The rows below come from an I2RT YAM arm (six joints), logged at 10 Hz.
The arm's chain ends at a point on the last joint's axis. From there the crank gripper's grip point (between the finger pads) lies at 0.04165 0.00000 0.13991 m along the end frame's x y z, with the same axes.
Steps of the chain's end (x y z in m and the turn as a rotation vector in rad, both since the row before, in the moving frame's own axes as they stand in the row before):
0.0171 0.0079 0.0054 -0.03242 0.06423 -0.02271
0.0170 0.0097 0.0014 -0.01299 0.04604 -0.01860
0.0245 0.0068 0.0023 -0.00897 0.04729 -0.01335
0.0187 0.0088 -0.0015 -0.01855 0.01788 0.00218
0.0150 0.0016 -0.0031 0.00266 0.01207 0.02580
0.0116 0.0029 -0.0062 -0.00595 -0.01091 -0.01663
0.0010 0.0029 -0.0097 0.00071 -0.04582 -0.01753
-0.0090 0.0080 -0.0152 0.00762 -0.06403 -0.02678
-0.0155 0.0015 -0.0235 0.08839 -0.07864 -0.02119
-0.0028 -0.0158 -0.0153 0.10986 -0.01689 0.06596
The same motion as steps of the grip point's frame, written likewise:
0.0260 0.0113 0.0024 -0.03242 0.06423 -0.02271
0.0234 0.0107 -0.0007 -0.01299 0.04604 -0.01860
0.0311 0.0074 0.0002 -0.00897 0.04729 -0.01335
0.0212 0.0115 -0.0023 -0.01855 0.01788 0.00218
0.0167 0.0023 -0.0036 0.00266 0.01207 0.02580
0.0101 0.0031 -0.0058 -0.00595 -0.01091 -0.01663
-0.0055 0.0021 -0.0079 0.00071 -0.04582 -0.01753
-0.0181 0.0059 -0.0128 0.00762 -0.06403 -0.02678
-0.0267 -0.0117 -0.0212 0.08839 -0.07864 -0.02119
-0.0047 -0.0285 -0.0153 0.10986 -0.01689 0.06596

